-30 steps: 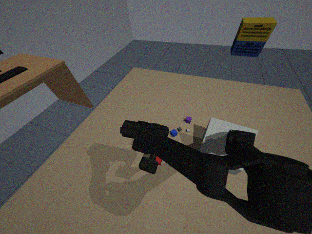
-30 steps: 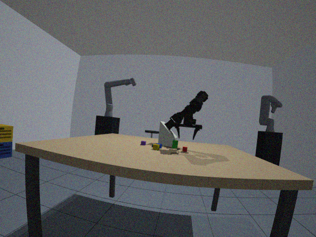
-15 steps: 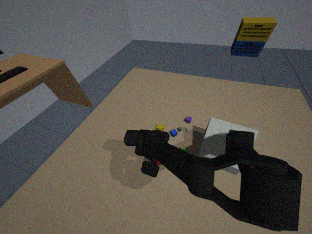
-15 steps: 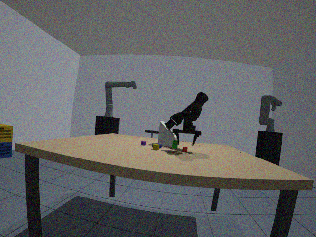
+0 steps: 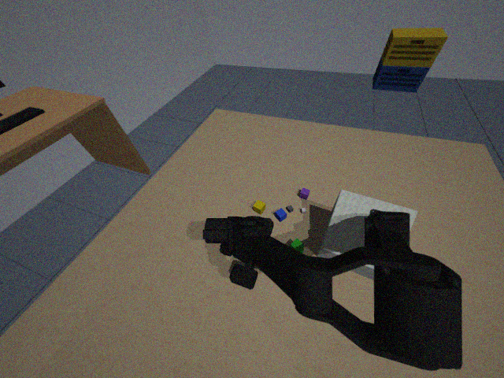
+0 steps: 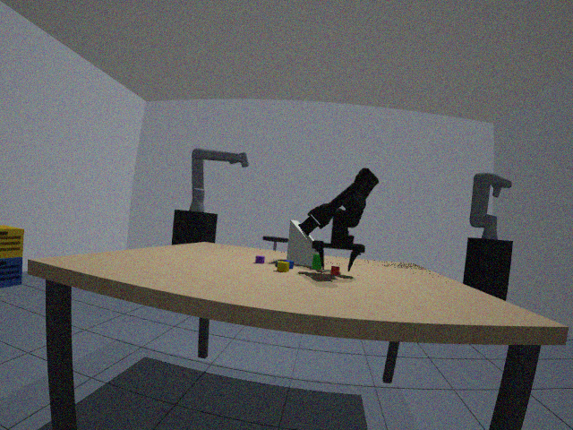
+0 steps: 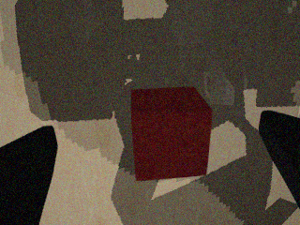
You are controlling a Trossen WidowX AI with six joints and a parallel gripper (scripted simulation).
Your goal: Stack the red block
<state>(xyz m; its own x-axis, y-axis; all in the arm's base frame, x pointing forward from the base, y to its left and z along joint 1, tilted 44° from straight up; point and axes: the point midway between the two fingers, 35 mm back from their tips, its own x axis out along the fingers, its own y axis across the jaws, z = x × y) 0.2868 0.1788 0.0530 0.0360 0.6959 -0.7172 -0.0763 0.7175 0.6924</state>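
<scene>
Right now the blue block is 20 mm behind my gripper tip and 180 mm to the right of it. The rest, counted from my gripper tip: purple block (70 mm behind, 300 mm to the right); yellow block (60 mm ahead, 180 mm to the right); red block (right at my gripper tip).
</scene>
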